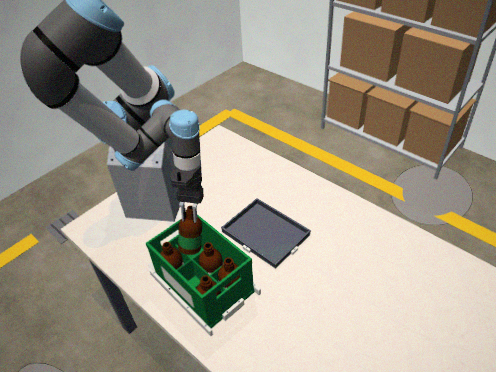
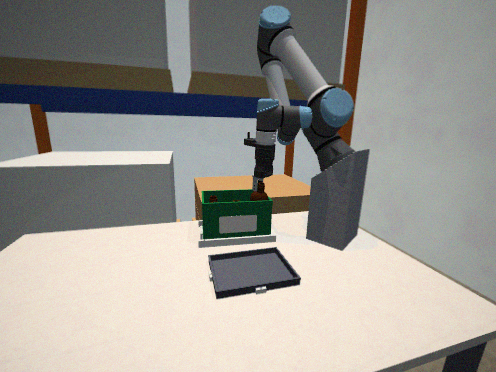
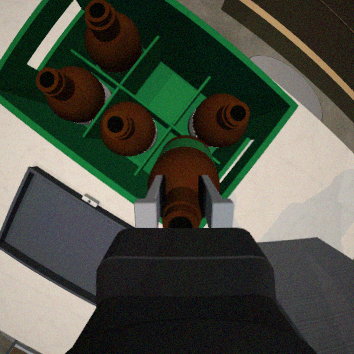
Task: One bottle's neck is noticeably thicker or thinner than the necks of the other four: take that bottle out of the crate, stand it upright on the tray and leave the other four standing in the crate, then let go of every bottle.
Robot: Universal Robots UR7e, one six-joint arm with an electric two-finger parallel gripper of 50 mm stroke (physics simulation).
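Where they show: gripper, fingertip midpoint: [image 1: 189, 219] [image 2: 257, 189] [image 3: 181, 187]; arm's base, origin of the base link: [image 2: 339, 164].
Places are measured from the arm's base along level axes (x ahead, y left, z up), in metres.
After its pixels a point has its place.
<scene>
A tall brown bottle with a green label [image 1: 190, 231] @(x 0.308, y -0.176, z -0.132 m) [image 2: 259, 196] @(x 0.306, y -0.121, z -0.127 m) [image 3: 184, 160] @(x 0.298, y -0.174, z -0.121 m) stands upright in a corner compartment of the green crate [image 1: 227, 302] @(x 0.483, y -0.284, z -0.255 m) [image 2: 210, 220] @(x 0.492, y -0.175, z -0.211 m) [image 3: 250, 95] @(x 0.238, y -0.272, z -0.188 m). My gripper [image 1: 189, 214] @(x 0.295, y -0.152, z -0.108 m) [image 2: 258, 187] @(x 0.295, y -0.152, z -0.108 m) [image 3: 181, 187] @(x 0.295, y -0.152, z -0.108 m) points down and is shut on this bottle's neck, one finger on each side. Four lower brown bottles, one [image 1: 171, 257] @(x 0.274, y -0.249, z -0.193 m) [image 3: 220, 122] @(x 0.266, y -0.226, z -0.176 m), a second [image 1: 210, 260] @(x 0.388, y -0.207, z -0.196 m) [image 3: 128, 131] @(x 0.360, y -0.184, z -0.164 m), a third [image 1: 228, 274] @(x 0.464, y -0.231, z -0.193 m) [image 3: 77, 95] @(x 0.437, y -0.208, z -0.192 m) and a fourth [image 1: 205, 286] @(x 0.435, y -0.310, z -0.166 m) [image 3: 115, 45] @(x 0.411, y -0.279, z -0.195 m), stand in other compartments. The dark tray [image 1: 265, 232] @(x 0.449, y 0.053, z -0.312 m) [image 2: 255, 272] @(x 0.441, y 0.066, z -0.312 m) [image 3: 55, 230] @(x 0.478, y 0.042, z -0.312 m) is empty beside the crate.
Thin green dividers and the crate's raised walls surround the bottles. White strips [image 1: 233, 309] @(x 0.497, y -0.279, z -0.292 m) [image 2: 237, 241] @(x 0.399, y -0.128, z -0.302 m) lie along the crate's foot. The grey robot pedestal [image 1: 145, 192] @(x 0.041, y -0.060, z -0.174 m) [image 2: 335, 202] @(x 0.086, y 0.067, z -0.131 m) stands near the crate. A shelf rack [image 1: 326, 75] with boxes stands beyond the table.
</scene>
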